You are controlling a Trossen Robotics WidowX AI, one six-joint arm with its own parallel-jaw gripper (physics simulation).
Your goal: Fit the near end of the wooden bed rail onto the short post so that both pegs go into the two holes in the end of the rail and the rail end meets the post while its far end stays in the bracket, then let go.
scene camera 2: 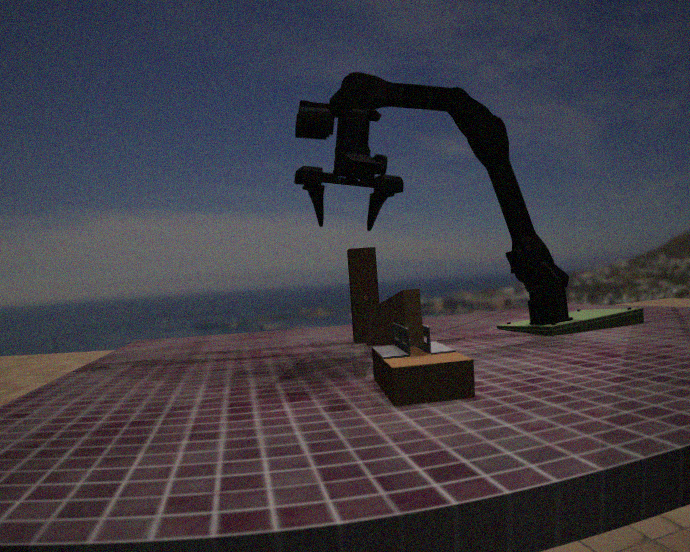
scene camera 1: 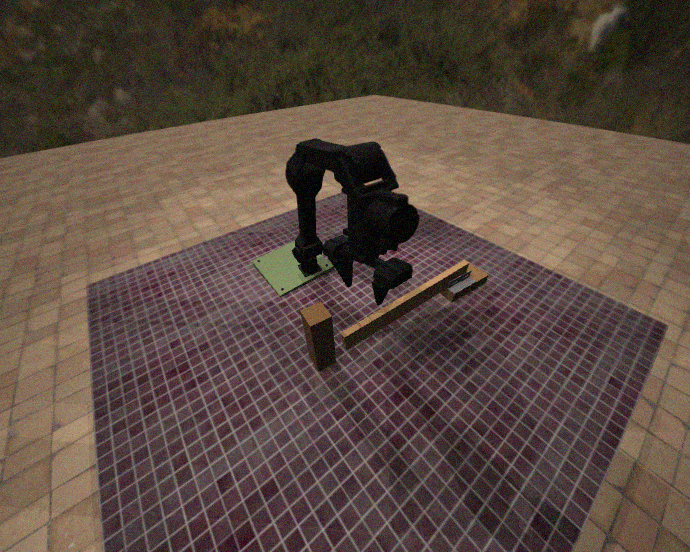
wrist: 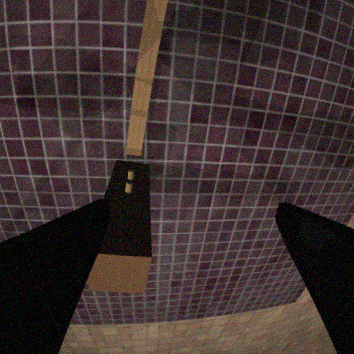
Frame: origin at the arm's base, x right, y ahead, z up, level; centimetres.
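Where they show: gripper, fingertip midpoint: [scene camera 2: 345,228] [scene camera 1: 363,295] [wrist: 194,209]; arm's base at its link origin: [scene camera 2: 551,322] [scene camera 1: 309,268].
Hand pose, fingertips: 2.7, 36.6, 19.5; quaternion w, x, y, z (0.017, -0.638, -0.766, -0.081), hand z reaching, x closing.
Each offset is from my fingertips to the top centre of the thing, as dx, dy, dz. "spot": to the spot under its first point. Level surfaces: height alone.
The wooden bed rail [scene camera 1: 402,302] [scene camera 2: 408,310] [wrist: 142,95] is long and narrow. Its far end rests in the metal bracket @[-37.8, -3.6, -14.6] [scene camera 1: 463,283] [scene camera 2: 401,338]. Its near end lies lower, close to the short post @[spot: +10.6, -0.9, -8.6] [scene camera 1: 319,339] [scene camera 2: 362,293] [wrist: 127,215], with a small gap between them. The post stands upright. Two pale pegs @[spot: +5.9, -3.3, -12.7] [wrist: 130,181] stick out of its face toward the rail end in the wrist view. The holes in the rail end do not show. My gripper [scene camera 1: 363,294] [scene camera 2: 345,228] [wrist: 194,209] is open and empty, pointing down high above the rail and post.
The bracket sits on a wooden block @[-40.9, -3.6, -17.5] [scene camera 1: 479,276] [scene camera 2: 428,379]. The arm's base stands on a green plate [scene camera 1: 279,270] [scene camera 2: 610,318]. The purple tiled table top @[dz -21.1] [scene camera 1: 258,437] [scene camera 2: 189,448] [wrist: 215,150] ends at an edge, with paler paving beyond.
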